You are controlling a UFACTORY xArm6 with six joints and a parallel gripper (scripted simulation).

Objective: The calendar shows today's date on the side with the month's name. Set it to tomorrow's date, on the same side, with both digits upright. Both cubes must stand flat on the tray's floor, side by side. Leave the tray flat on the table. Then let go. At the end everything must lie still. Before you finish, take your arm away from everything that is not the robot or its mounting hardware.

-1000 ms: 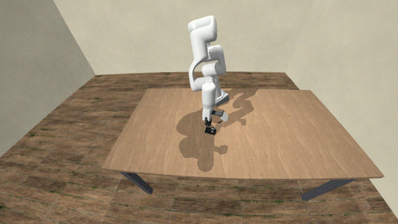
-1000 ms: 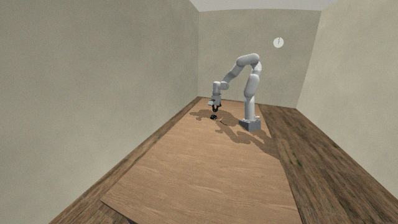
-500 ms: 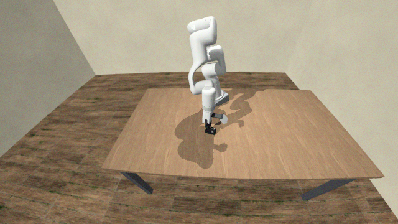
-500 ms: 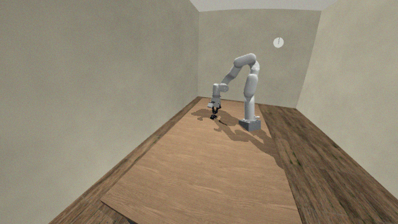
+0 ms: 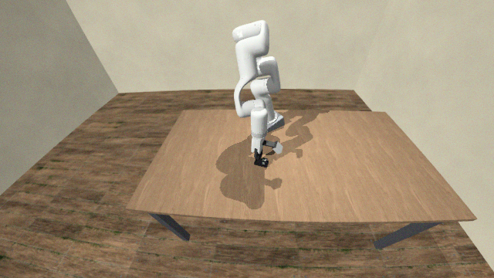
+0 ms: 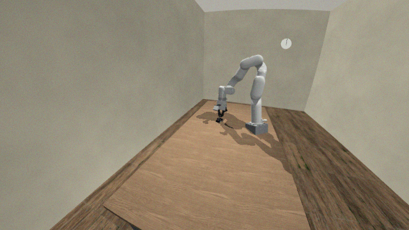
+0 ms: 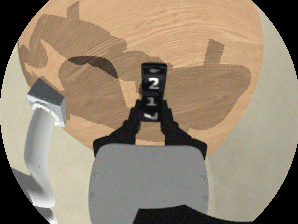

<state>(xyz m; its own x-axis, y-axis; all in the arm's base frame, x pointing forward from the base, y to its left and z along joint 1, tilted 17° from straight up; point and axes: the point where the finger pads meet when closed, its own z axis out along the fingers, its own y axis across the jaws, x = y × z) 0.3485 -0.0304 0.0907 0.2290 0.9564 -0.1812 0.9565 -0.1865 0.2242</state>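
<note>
My hand is 1 cm short of the calendar cube, 3 cm to the right of it and 5 cm above it.
</note>
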